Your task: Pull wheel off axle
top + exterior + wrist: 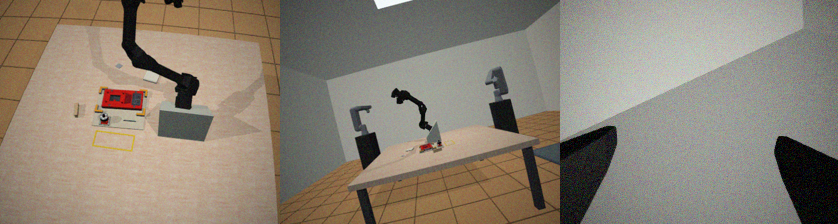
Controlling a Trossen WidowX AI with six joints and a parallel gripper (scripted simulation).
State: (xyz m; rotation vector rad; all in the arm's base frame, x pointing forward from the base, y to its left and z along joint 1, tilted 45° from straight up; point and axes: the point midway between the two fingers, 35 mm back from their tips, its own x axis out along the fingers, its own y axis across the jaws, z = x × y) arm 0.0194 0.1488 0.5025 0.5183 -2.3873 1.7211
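The wheel is 30 cm ahead of my gripper tip, 34 cm to the left of it and 57 cm below it. Also, from my gripper tip: grey mount: 30 cm ahead, 34 cm to the left, 57 cm below; white tile: 16 cm ahead, 1 cm to the left, 60 cm below; grey baseplate: 26 cm ahead, 24 cm to the left, 60 cm below.
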